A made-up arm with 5 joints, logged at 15 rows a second.
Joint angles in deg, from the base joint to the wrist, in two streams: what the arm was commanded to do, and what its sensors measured. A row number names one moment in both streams.
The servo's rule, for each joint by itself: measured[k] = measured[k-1] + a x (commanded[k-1-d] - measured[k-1]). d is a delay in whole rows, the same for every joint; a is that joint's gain. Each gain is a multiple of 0.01, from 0.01 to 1. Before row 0 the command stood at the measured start. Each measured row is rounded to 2 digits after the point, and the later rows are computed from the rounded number. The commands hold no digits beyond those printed.
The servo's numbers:
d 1
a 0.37 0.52 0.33 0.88 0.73
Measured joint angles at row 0:
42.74 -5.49 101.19 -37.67 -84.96
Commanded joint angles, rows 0 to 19:
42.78 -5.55 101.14 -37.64 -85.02
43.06 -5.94 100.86 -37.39 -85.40
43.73 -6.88 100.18 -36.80 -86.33
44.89 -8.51 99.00 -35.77 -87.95
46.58 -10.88 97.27 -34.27 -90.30
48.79 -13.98 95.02 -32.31 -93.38
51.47 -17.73 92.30 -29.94 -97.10
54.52 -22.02 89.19 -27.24 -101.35
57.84 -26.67 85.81 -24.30 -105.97
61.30 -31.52 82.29 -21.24 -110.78
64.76 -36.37 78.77 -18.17 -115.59
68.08 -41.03 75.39 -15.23 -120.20
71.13 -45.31 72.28 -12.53 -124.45
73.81 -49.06 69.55 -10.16 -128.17
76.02 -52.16 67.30 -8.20 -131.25
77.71 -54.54 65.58 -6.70 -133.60
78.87 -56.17 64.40 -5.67 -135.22
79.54 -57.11 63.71 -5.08 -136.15
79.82 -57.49 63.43 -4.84 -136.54
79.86 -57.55 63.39 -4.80 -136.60
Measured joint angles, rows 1 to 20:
42.74 -5.49 101.19 -37.67 -84.96
42.75 -5.52 101.17 -37.64 -85.00
42.86 -5.74 101.07 -37.42 -85.29
43.18 -6.33 100.78 -36.87 -86.05
43.81 -7.46 100.19 -35.90 -87.44
44.83 -9.24 99.23 -34.47 -89.53
46.30 -11.70 97.84 -32.57 -92.34
48.21 -14.84 96.01 -30.26 -95.81
50.54 -18.57 93.76 -27.60 -99.85
53.24 -22.78 91.14 -24.70 -104.32
56.22 -27.32 88.22 -21.66 -109.04
59.38 -32.03 85.10 -18.59 -113.82
62.60 -36.71 81.90 -15.63 -118.48
65.76 -41.18 78.73 -12.90 -122.84
68.74 -45.28 75.70 -10.49 -126.73
71.43 -48.86 72.93 -8.47 -130.03
73.75 -51.81 70.50 -6.91 -132.64
75.64 -54.08 68.49 -5.82 -134.52
77.08 -55.66 66.91 -5.17 -135.71
78.09 -56.61 65.76 -4.88 -136.32

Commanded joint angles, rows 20 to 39:
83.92 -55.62 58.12 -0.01 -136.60
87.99 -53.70 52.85 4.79 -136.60
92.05 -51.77 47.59 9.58 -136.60
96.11 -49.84 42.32 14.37 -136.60
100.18 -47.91 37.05 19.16 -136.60
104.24 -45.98 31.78 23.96 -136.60
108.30 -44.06 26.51 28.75 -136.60
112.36 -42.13 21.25 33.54 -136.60
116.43 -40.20 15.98 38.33 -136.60
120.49 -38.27 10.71 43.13 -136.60
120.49 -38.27 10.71 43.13 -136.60
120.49 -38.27 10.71 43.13 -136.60
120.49 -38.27 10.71 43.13 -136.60
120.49 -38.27 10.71 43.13 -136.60
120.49 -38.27 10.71 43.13 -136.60
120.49 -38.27 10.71 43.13 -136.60
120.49 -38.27 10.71 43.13 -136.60
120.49 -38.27 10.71 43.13 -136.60
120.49 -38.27 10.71 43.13 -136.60
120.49 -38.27 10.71 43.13 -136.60
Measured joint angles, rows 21 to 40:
78.74 -57.10 64.98 -4.81 -136.52
80.66 -56.33 62.72 -0.59 -136.58
83.37 -54.96 59.46 4.14 -136.59
86.58 -53.30 55.54 8.93 -136.60
90.11 -51.50 51.18 13.72 -136.60
93.84 -49.63 46.52 18.51 -136.60
97.69 -47.73 41.66 23.31 -136.60
101.62 -45.82 36.66 28.10 -136.60
105.59 -43.90 31.57 32.89 -136.60
109.60 -41.98 26.43 37.68 -136.60
113.63 -40.05 21.24 42.48 -136.60
116.17 -39.12 17.77 43.05 -136.60
117.77 -38.68 15.44 43.12 -136.60
118.78 -38.47 13.88 43.13 -136.60
119.41 -38.37 12.83 43.13 -136.60
119.81 -38.32 12.13 43.13 -136.60
120.06 -38.29 11.66 43.13 -136.60
120.22 -38.28 11.35 43.13 -136.60
120.32 -38.27 11.14 43.13 -136.60
120.38 -38.27 11.00 43.13 -136.60

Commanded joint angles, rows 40 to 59:
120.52 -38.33 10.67 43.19 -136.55
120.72 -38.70 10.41 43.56 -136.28
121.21 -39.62 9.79 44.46 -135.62
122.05 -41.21 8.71 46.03 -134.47
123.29 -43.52 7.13 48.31 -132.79
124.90 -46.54 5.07 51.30 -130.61
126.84 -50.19 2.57 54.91 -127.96
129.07 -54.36 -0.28 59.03 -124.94
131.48 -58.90 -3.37 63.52 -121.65
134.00 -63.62 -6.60 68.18 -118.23
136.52 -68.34 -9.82 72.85 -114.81
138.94 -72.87 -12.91 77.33 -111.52
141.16 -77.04 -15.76 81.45 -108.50
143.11 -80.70 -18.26 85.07 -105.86
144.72 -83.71 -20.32 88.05 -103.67
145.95 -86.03 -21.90 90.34 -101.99
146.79 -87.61 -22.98 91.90 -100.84
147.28 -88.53 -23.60 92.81 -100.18
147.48 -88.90 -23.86 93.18 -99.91
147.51 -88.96 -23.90 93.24 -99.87
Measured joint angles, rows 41 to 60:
120.42 -38.27 10.90 43.13 -136.60
120.46 -38.30 10.82 43.18 -136.56
120.56 -38.51 10.68 43.51 -136.36
120.80 -39.09 10.39 44.35 -135.82
121.26 -40.19 9.84 45.83 -134.83
122.01 -41.92 8.95 48.01 -133.34
123.08 -44.32 7.67 50.91 -131.35
124.47 -47.37 5.99 54.43 -128.88
126.17 -51.00 3.92 58.48 -126.00
128.13 -55.11 1.51 62.92 -122.82
130.30 -59.54 -1.17 67.55 -119.47
132.60 -64.12 -4.02 72.21 -116.07
134.95 -68.67 -6.95 76.72 -112.75
137.25 -73.02 -9.86 80.88 -109.65
139.42 -77.01 -12.63 84.57 -106.88
141.38 -80.49 -15.17 87.63 -104.54
143.07 -83.37 -17.39 90.01 -102.68
144.45 -85.57 -19.23 91.67 -101.34
145.50 -87.11 -20.67 92.67 -100.49
146.23 -88.04 -21.72 93.12 -100.07

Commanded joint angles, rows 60 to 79:
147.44 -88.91 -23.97 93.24 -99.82
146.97 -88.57 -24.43 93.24 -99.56
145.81 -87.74 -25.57 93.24 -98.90
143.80 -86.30 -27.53 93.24 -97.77
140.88 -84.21 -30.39 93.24 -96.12
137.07 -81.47 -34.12 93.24 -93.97
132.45 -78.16 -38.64 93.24 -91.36
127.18 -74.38 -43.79 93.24 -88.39
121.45 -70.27 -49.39 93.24 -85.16
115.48 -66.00 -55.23 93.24 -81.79
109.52 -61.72 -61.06 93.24 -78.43
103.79 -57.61 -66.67 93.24 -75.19
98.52 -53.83 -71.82 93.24 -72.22
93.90 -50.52 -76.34 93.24 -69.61
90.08 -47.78 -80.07 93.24 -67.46
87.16 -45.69 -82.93 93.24 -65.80
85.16 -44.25 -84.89 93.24 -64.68
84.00 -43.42 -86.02 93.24 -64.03
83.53 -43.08 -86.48 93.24 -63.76
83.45 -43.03 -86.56 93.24 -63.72
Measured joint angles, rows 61 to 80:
146.70 -88.52 -22.44 93.23 -99.92
146.97 -88.72 -22.94 93.24 -99.85
146.97 -88.64 -23.43 93.24 -99.64
146.54 -88.17 -24.14 93.24 -99.10
145.53 -87.20 -25.26 93.24 -98.13
143.81 -85.65 -26.95 93.24 -96.66
141.32 -83.48 -29.32 93.24 -94.70
138.04 -80.71 -32.40 93.24 -92.26
134.02 -77.42 -36.16 93.24 -89.43
129.37 -73.70 -40.53 93.24 -86.31
124.23 -69.70 -45.38 93.24 -83.01
118.79 -65.55 -50.55 93.24 -79.67
113.24 -61.42 -55.87 93.24 -76.40
107.79 -57.47 -61.13 93.24 -73.35
102.65 -53.86 -66.15 93.24 -70.62
98.00 -50.70 -70.74 93.24 -68.31
93.99 -48.09 -74.76 93.24 -66.48
90.72 -46.09 -78.10 93.24 -65.17
88.23 -44.70 -80.71 93.24 -64.34
86.49 -43.86 -82.61 93.24 -63.92

